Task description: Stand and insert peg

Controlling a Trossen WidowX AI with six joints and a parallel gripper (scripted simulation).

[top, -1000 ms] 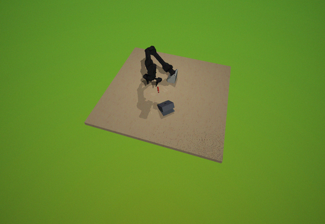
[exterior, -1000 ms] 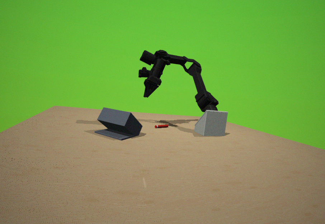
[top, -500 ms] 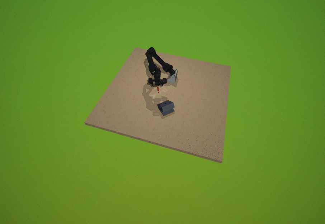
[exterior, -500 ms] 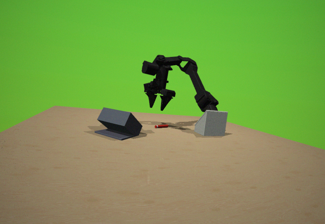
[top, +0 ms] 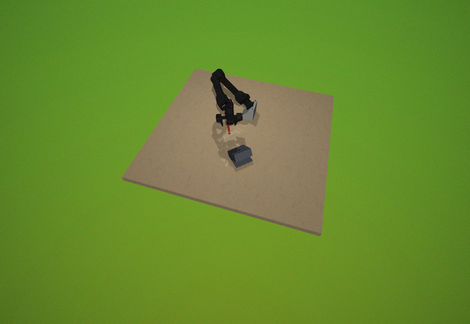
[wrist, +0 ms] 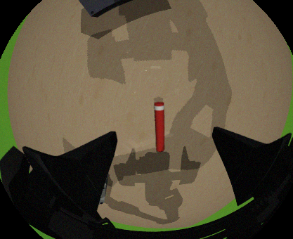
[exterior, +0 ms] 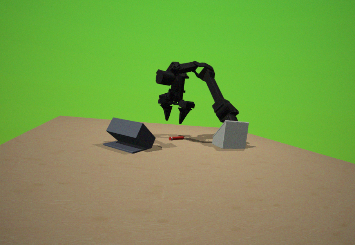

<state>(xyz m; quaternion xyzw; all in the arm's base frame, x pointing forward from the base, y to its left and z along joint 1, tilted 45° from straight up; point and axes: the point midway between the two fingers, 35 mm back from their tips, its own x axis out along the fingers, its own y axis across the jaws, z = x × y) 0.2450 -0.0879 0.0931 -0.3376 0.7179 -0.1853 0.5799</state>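
The red peg is 7 cm below my gripper tip and 1 cm behind it. Also, from my gripper tip: flat base plate (23 cm ahead, 12 cm to the left, 8 cm below); then panel (21 cm ahead, 12 cm to the left, 4 cm below).
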